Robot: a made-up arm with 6 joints. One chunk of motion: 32 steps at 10 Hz.
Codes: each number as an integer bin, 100 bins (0 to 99) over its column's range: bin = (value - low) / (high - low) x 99, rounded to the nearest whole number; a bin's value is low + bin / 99 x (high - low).
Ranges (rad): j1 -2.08..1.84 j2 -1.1..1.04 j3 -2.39..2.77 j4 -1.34..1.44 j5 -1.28..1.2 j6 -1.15..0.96
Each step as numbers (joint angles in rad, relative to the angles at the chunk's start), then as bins.
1 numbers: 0.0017 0.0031 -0.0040 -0.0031 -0.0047 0.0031
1 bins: 53 51 46 48 51 54
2 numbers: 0.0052 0.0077 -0.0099 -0.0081 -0.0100 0.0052
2 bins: 53 51 46 47 51 54
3 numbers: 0.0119 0.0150 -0.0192 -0.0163 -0.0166 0.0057
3 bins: 53 52 45 47 50 54
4 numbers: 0.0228 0.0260 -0.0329 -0.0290 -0.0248 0.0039
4 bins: 53 52 45 47 50 54
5 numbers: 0.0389 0.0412 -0.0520 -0.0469 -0.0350 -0.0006
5 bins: 54 53 45 46 50 54
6 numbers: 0.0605 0.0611 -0.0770 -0.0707 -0.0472 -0.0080
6 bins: 54 54 44 45 49 54
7 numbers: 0.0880 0.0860 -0.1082 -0.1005 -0.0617 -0.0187
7 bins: 55 55 44 44 49 53
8 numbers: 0.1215 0.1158 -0.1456 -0.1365 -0.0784 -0.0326
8 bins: 56 56 43 43 48 52
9 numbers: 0.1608 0.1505 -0.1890 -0.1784 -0.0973 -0.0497
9 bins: 57 58 42 41 47 52
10 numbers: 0.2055 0.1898 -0.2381 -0.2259 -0.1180 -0.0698
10 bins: 58 60 41 40 46 51
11 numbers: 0.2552 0.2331 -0.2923 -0.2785 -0.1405 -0.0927
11 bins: 59 62 40 38 45 50
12 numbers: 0.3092 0.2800 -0.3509 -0.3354 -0.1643 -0.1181
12 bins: 60 64 39 36 45 48
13 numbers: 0.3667 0.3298 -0.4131 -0.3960 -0.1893 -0.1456
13 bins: 62 66 38 34 44 47
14 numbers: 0.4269 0.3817 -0.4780 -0.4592 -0.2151 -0.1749
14 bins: 63 69 37 31 43 46
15 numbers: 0.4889 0.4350 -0.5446 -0.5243 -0.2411 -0.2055
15 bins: 65 71 35 29 41 44
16 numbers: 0.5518 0.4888 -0.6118 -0.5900 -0.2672 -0.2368
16 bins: 66 74 34 27 40 43
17 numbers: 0.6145 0.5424 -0.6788 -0.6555 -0.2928 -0.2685
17 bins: 68 76 33 24 39 41
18 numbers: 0.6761 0.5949 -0.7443 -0.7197 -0.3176 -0.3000
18 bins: 70 78 32 22 38 40
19 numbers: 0.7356 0.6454 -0.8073 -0.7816 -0.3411 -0.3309
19 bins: 71 81 30 20 37 38
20 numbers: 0.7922 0.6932 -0.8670 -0.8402 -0.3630 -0.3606
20 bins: 73 83 29 18 37 37
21 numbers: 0.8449 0.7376 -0.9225 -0.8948 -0.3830 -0.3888
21 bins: 74 85 28 16 36 36
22 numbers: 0.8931 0.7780 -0.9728 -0.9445 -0.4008 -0.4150
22 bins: 75 87 27 14 35 34
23 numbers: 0.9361 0.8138 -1.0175 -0.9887 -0.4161 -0.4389
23 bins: 76 89 26 13 34 33
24 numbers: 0.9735 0.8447 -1.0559 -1.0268 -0.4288 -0.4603
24 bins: 77 90 26 11 34 32
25 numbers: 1.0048 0.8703 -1.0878 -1.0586 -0.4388 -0.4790
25 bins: 78 91 25 10 34 31
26 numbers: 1.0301 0.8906 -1.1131 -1.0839 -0.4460 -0.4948
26 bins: 79 92 24 9 33 31
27 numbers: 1.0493 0.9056 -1.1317 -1.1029 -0.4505 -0.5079
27 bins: 79 93 24 8 33 30
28 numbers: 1.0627 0.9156 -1.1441 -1.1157 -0.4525 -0.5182
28 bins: 79 93 24 8 33 30
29 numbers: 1.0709 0.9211 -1.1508 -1.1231 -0.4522 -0.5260
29 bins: 80 93 24 8 33 29
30 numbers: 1.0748 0.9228 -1.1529 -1.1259 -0.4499 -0.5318
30 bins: 80 94 24 8 33 29
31 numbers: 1.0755 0.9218 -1.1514 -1.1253 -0.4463 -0.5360
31 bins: 80 94 24 8 33 29
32 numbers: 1.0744 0.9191 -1.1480 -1.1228 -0.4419 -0.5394
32 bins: 80 93 24 8 33 29
